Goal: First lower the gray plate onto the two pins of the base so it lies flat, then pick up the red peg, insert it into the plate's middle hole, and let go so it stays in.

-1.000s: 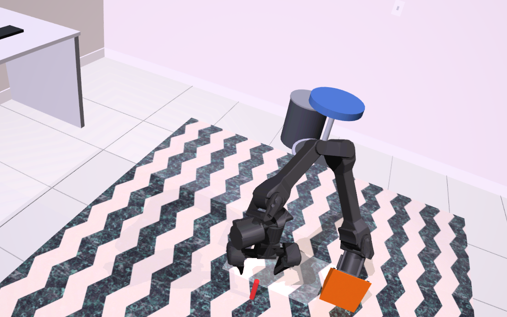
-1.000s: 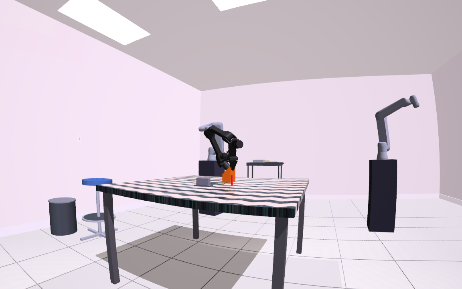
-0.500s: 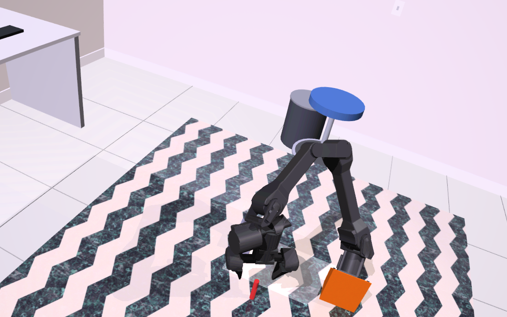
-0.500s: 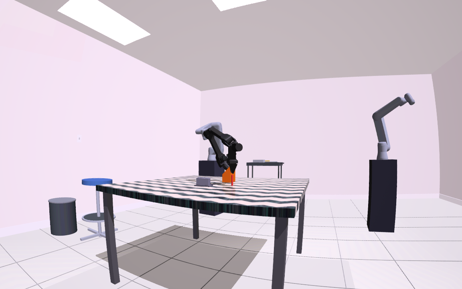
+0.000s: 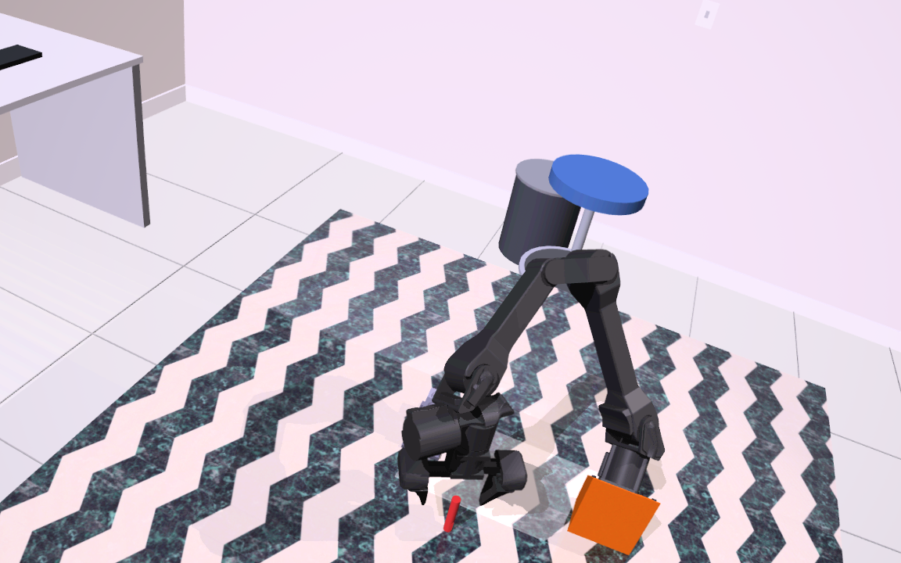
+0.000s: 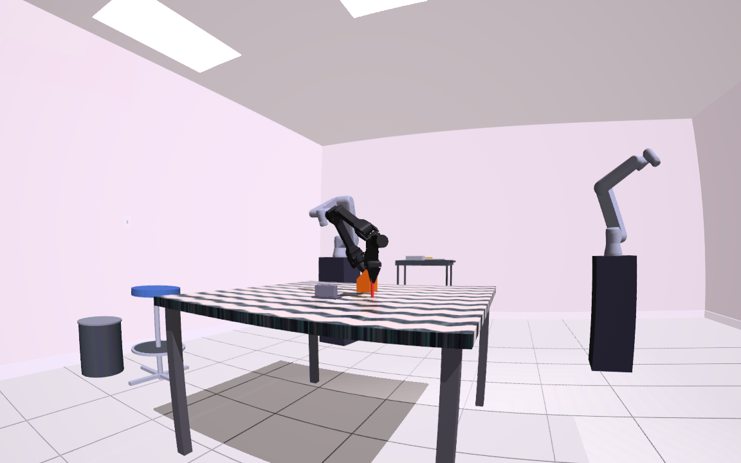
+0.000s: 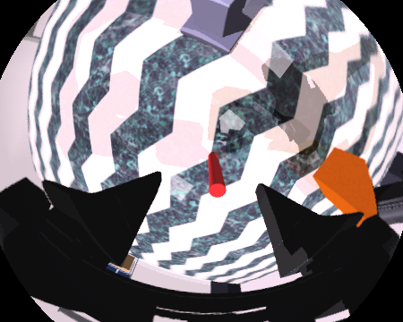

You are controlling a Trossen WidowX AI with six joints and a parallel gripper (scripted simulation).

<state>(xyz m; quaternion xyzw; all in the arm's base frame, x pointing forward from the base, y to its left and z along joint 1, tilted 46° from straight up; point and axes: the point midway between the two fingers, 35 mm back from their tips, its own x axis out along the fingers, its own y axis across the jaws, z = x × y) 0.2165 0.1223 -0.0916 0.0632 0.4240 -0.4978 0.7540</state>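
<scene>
My gripper tip is 30 mm above the red peg. Also, from my gripper tip: gray plate (120 mm ahead, 170 mm to the right, 20 mm below).
</scene>
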